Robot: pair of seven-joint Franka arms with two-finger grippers.
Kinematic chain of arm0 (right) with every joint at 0, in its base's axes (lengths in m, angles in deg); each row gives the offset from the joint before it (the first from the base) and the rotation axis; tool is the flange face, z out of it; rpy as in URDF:
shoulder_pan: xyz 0 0 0.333 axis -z
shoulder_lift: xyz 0 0 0 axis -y
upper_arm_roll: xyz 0 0 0.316 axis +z
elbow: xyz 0.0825 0 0 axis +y
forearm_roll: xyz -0.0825 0 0.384 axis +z
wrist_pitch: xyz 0 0 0 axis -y
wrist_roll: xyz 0.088 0 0 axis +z
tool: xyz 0 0 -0.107 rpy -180 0 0
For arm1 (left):
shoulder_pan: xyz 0 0 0.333 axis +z
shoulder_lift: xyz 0 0 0 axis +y
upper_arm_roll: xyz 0 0 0.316 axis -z
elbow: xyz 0.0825 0 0 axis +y
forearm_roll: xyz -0.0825 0 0.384 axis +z
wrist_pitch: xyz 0 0 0 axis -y
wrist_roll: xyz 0.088 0 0 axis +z
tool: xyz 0 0 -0.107 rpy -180 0 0
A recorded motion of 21 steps. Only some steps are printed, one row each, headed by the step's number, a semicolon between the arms.
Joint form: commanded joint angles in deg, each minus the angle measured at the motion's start. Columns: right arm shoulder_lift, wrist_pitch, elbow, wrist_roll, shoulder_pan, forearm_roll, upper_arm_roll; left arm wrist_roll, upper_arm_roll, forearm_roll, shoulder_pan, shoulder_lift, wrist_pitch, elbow.
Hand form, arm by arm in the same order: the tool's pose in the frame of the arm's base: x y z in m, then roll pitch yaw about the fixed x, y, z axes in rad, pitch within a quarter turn. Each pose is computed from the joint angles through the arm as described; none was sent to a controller.
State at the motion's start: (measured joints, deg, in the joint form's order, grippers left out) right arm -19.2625 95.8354 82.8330 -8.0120 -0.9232 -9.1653 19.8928; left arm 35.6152 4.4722 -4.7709 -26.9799 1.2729 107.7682 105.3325
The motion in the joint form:
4: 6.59 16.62 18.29 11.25 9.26 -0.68 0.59; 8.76 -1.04 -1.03 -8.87 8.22 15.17 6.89
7: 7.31 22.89 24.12 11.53 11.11 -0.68 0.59; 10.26 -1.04 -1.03 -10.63 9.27 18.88 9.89
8: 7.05 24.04 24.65 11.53 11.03 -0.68 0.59; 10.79 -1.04 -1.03 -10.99 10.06 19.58 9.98
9: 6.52 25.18 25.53 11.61 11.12 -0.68 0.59; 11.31 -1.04 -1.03 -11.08 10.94 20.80 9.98
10: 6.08 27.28 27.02 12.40 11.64 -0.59 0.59; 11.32 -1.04 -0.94 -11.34 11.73 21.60 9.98
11: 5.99 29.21 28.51 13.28 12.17 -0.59 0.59; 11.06 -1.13 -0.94 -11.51 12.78 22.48 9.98
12: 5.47 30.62 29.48 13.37 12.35 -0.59 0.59; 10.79 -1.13 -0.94 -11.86 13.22 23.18 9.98
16: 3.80 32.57 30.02 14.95 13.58 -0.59 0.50; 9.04 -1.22 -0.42 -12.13 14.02 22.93 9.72
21: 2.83 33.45 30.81 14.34 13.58 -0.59 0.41; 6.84 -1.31 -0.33 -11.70 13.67 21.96 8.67
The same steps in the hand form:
4: 0.6100 0.1061 0.4428 3.0609 0.0145 0.3266; 0.4577 -0.3784 0.3947 3.0598 0.0537 0.1418
7: 0.6027 0.0903 0.4120 3.0621 -0.0045 0.3156; 0.4422 -0.3882 0.3658 3.0677 0.0580 0.1431
8: 0.6029 0.0917 0.4069 3.0644 -0.0114 0.3192; 0.4409 -0.3917 0.3581 3.0706 0.0608 0.1474
9: 0.6022 0.0912 0.3962 3.0698 -0.0078 0.3216; 0.4424 -0.3938 0.3509 3.0669 0.0574 0.1566
10: 0.6010 0.0869 0.3831 3.0763 -0.0112 0.3299; 0.4420 -0.3967 0.3440 3.0676 0.0563 0.1526
11: 0.5988 0.0823 0.3734 3.0786 -0.0168 0.3402; 0.4429 -0.3983 0.3345 3.0699 0.0577 0.1482
12: 0.5975 0.0811 0.3628 3.0841 -0.0168 0.3413; 0.4415 -0.4018 0.3310 3.0664 0.0543 0.1383
16: 0.6007 0.0682 0.3450 3.0969 -0.0151 0.3482; 0.4409 -0.4036 0.3242 3.0792 0.0564 0.0992
21: 0.5985 0.0678 0.3305 3.1070 -0.0028 0.3378; 0.4471 -0.4019 0.3344 3.0724 0.0480 0.0675

